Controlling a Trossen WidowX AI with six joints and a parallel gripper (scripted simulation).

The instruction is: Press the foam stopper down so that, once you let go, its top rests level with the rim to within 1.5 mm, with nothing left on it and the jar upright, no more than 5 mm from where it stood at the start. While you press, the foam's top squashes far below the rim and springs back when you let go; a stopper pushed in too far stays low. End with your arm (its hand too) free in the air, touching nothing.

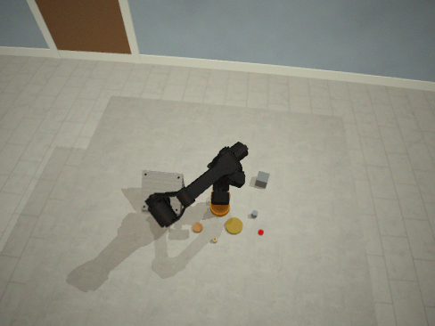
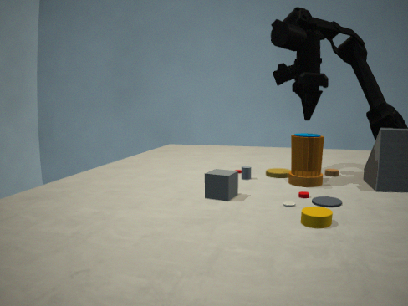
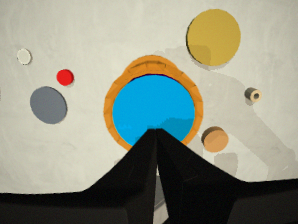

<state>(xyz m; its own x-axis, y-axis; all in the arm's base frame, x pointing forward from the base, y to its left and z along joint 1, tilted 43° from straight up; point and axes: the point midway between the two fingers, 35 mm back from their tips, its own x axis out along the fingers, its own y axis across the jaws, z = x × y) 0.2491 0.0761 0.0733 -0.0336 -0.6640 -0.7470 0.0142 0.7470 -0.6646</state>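
My hand is 80 mm above the blue foam stopper. The rest, counted from my hand: red disc: 180 mm below, 120 mm to the left, 20 mm ahead; then brown disc: 180 mm below, 100 mm to the right, 90 mm behind; then mustard disc: 170 mm below, 80 mm to the right, 60 mm ahead.
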